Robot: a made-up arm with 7 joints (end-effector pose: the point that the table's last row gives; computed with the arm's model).
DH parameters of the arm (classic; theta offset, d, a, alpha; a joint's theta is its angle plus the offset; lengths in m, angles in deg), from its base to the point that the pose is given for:
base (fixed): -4.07 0 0 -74.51
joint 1: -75.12 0.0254 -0.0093 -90
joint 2: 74 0.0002 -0.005 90
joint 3: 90 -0.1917 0.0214 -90
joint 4: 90 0.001 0.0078 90
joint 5: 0 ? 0 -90
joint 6: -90 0 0.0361 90
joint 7: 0 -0.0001 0 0
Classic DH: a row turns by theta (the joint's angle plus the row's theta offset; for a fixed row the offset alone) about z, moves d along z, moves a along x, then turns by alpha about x.
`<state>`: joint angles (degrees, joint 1 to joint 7).
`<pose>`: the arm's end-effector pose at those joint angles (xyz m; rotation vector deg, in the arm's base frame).
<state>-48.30 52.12 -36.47 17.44 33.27 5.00 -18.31</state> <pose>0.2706 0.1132 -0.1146 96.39 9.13 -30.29</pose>
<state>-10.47 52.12 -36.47 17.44 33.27 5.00 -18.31</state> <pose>0.1290 0.1581 -0.2399 84.58 44.44 -52.41</pose>
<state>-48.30 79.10 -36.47 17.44 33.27 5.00 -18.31</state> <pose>0.2440 0.2066 -0.0371 115.94 23.86 -13.49</pose>
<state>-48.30 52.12 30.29 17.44 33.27 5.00 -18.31</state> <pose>0.2245 0.2365 0.0179 62.61 -6.68 30.34</pose>
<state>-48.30 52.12 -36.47 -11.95 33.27 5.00 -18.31</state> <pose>0.2384 0.0507 -0.0750 93.42 -23.36 -38.31</pose>
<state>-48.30 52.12 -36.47 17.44 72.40 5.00 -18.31</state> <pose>0.2706 0.1123 -0.1126 135.66 5.50 -21.28</pose>
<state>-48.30 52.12 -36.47 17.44 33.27 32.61 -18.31</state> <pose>0.2708 0.1303 -0.1126 93.46 29.68 -6.83</pose>
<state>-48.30 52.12 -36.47 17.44 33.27 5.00 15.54</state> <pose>0.2706 0.1132 -0.1146 93.38 -19.02 -4.75</pose>
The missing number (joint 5, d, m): 0.1228
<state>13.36 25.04 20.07 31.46 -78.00 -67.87 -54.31</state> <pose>-0.0021 0.2201 -0.2315 7.16 -30.87 18.57</pose>
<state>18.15 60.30 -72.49 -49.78 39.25 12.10 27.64</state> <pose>-0.0410 0.0383 -0.1476 36.86 -2.67 -51.77</pose>
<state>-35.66 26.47 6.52 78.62 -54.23 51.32 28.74</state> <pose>0.1599 0.1432 -0.2815 -27.35 101.00 44.72</pose>
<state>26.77 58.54 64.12 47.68 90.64 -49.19 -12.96</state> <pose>-0.0334 0.3418 -0.0882 98.06 80.32 -33.16</pose>
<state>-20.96 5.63 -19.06 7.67 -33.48 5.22 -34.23</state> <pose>0.1885 -0.0251 -0.2112 -28.57 6.65 -57.17</pose>
